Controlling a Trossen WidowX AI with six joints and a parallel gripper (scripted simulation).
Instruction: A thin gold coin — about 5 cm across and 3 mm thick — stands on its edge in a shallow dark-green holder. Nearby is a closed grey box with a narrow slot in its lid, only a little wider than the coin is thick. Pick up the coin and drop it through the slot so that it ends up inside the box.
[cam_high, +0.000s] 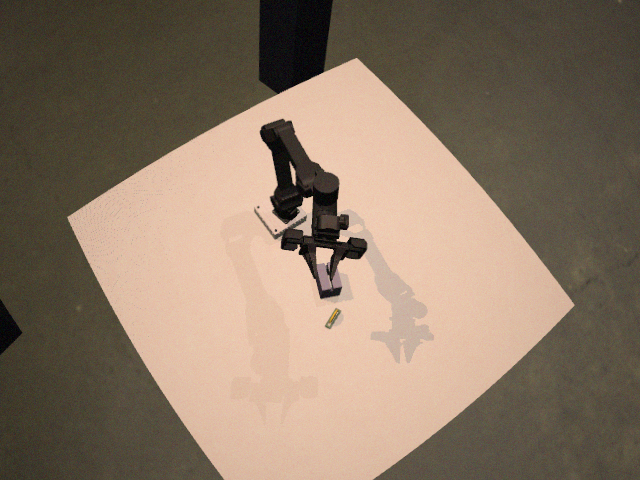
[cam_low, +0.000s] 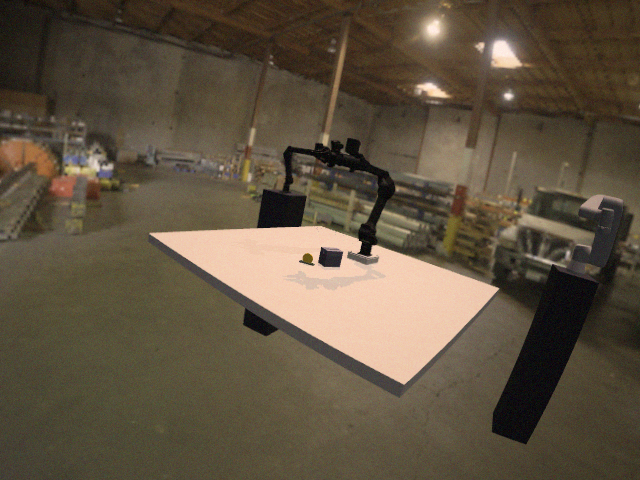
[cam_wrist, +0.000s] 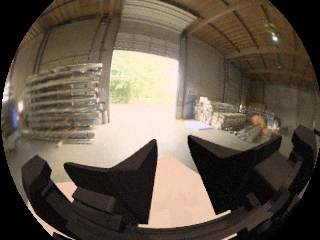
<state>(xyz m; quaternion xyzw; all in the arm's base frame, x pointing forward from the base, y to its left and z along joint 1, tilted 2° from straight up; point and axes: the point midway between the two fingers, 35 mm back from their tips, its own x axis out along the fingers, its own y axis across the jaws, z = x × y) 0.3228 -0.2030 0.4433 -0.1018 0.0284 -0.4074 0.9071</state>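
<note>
Right now the gold coin is 460 mm below my gripper tip and 90 mm to the left of it.
</note>
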